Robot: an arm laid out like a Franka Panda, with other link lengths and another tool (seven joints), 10 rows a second.
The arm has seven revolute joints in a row. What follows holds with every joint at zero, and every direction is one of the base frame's. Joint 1 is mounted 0.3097 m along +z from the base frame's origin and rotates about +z. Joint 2 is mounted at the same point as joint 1 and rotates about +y. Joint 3 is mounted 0.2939 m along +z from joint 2 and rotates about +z. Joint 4 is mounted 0.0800 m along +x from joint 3 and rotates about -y. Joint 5 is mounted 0.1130 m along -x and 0.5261 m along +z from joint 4 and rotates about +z. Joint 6 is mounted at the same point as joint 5 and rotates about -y. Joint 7 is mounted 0.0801 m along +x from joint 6 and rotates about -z. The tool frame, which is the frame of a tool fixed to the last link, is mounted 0.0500 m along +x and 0.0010 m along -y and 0.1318 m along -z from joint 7; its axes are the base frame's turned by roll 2.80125, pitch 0.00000 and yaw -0.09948 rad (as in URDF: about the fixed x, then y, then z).
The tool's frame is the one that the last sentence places.
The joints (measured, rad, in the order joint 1, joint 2, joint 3, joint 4, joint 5, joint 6, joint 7), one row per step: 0.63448 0.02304 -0.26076 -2.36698 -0.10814 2.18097 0.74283; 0.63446 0.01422 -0.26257 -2.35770 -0.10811 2.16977 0.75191; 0.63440 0.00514 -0.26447 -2.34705 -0.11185 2.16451 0.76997; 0.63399 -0.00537 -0.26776 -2.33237 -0.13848 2.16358 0.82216; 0.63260 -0.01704 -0.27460 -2.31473 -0.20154 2.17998 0.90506; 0.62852 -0.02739 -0.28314 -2.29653 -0.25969 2.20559 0.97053; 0.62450 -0.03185 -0.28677 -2.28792 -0.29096 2.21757 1.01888; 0.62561 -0.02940 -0.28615 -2.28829 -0.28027 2.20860 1.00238; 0.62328 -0.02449 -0.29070 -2.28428 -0.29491 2.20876 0.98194; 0.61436 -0.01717 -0.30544 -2.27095 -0.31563 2.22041 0.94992
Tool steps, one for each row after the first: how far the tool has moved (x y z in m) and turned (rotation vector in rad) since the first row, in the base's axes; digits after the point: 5 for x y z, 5 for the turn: 0.00374 0.00007 0.00928 0.00235 -0.00716 -0.01155; 0.00877 0.00011 0.02025 0.00429 -0.02346 -0.02888; 0.01660 -0.00218 0.03580 -0.00870 -0.06017 -0.06507; 0.02914 -0.00787 0.05711 -0.03672 -0.13227 -0.10957; 0.04288 -0.01469 0.07899 -0.05203 -0.20814 -0.14446; 0.04899 -0.01985 0.08953 -0.06182 -0.24812 -0.17710; 0.04740 -0.01881 0.08639 -0.06108 -0.23209 -0.16755; 0.05077 -0.02229 0.08612 -0.07134 -0.23298 -0.14377; 0.06165 -0.03425 0.09103 -0.07867 -0.24868 -0.11997
